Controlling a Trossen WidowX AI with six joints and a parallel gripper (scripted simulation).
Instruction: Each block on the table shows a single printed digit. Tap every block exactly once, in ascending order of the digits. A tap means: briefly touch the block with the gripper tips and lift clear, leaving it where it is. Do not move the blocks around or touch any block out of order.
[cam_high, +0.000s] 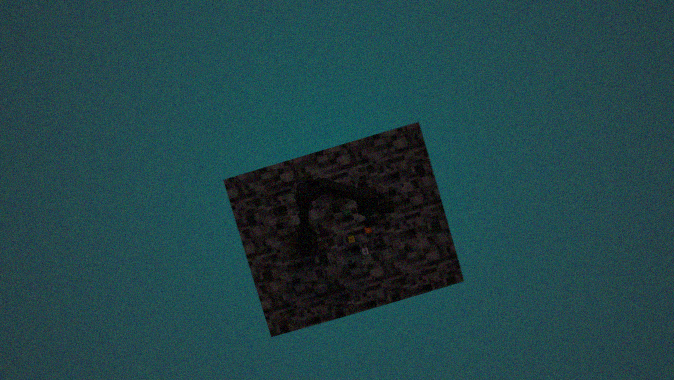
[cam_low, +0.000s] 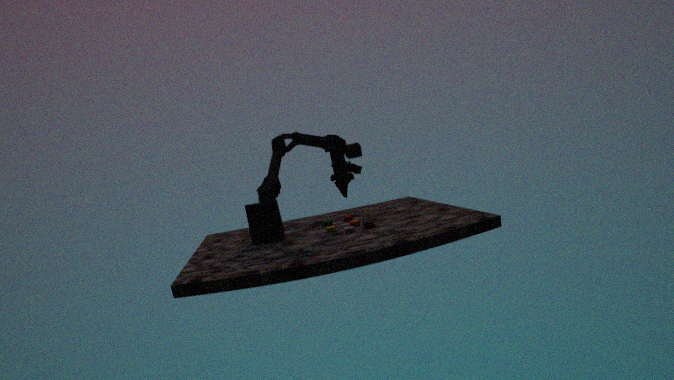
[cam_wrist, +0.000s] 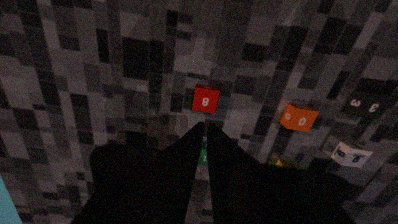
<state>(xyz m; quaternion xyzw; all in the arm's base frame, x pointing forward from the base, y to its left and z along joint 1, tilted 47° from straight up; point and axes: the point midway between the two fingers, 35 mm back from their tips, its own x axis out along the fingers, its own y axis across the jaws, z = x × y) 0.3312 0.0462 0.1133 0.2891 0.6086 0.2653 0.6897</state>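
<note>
The red block lies 9 cm below my gripper tip. The rest, counted from my gripper tip: yellow block (11 cm behind, 16 cm to the right, 9 cm below); then green block (10 cm behind, 2 cm to the right, 9 cm below); then orange block (1 cm behind, 14 cm to the right, 9 cm below).
</note>
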